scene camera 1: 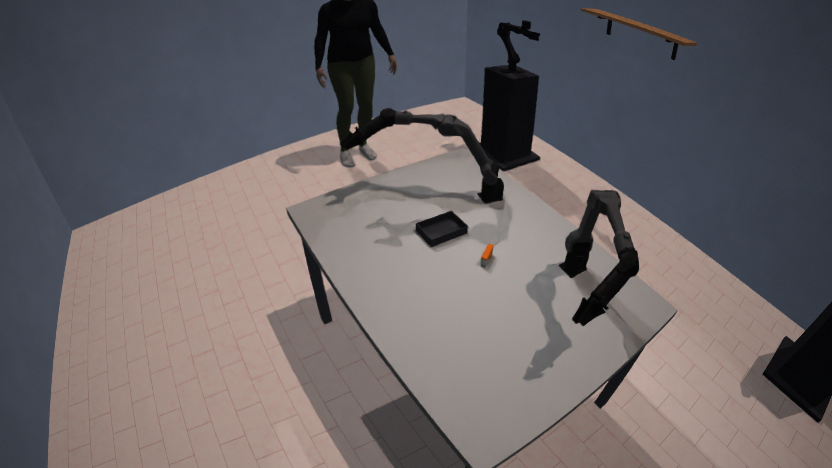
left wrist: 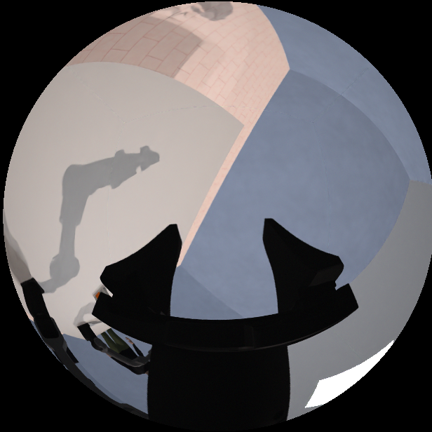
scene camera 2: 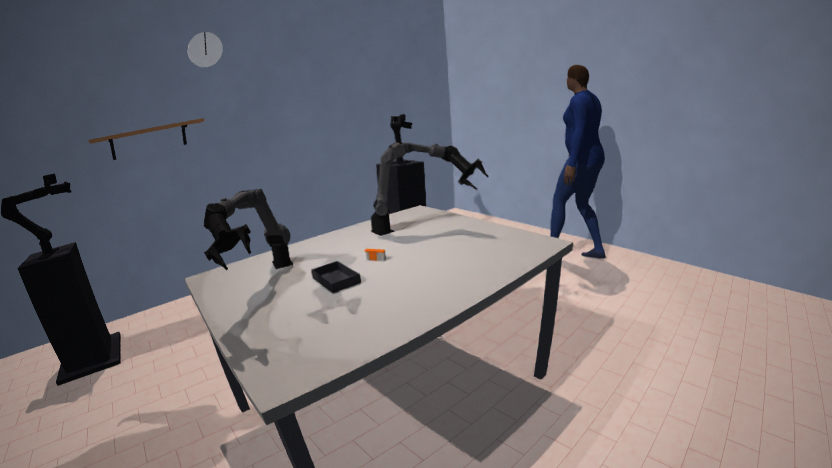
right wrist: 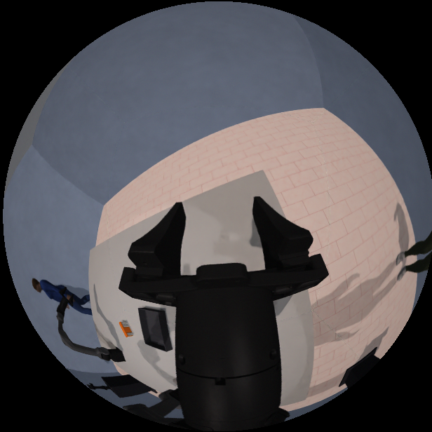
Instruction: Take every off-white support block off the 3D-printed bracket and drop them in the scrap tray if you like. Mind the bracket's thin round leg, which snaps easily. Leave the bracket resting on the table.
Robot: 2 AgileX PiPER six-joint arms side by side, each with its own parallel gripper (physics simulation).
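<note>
The orange bracket (scene camera 1: pixel 488 252) (scene camera 2: pixel 374 254) (right wrist: pixel 125 329) stands on the table with off-white pieces showing at its side; in the left wrist view a small orange part of it shows near the lower left. Its thin leg and the number of blocks are too small to tell. The black scrap tray (scene camera 1: pixel 431 240) (scene camera 2: pixel 337 286) (right wrist: pixel 166 345) lies beside it. My left gripper (scene camera 2: pixel 482 178) (left wrist: pixel 220 231) is open and empty, raised above the table, well away from the bracket. My right gripper (scene camera 2: pixel 235 260) (right wrist: pixel 218 206) is open and empty, high and beyond the tray.
The table (scene camera 1: pixel 401 325) (scene camera 2: pixel 465 273) carries both arm bases along one long side. Arm shadows fall across the table top. Behind that side stand black pedestals (scene camera 1: pixel 509 116) (scene camera 2: pixel 64 308) with small arms. A person (scene camera 1: pixel 353 69) stands off the table's end.
</note>
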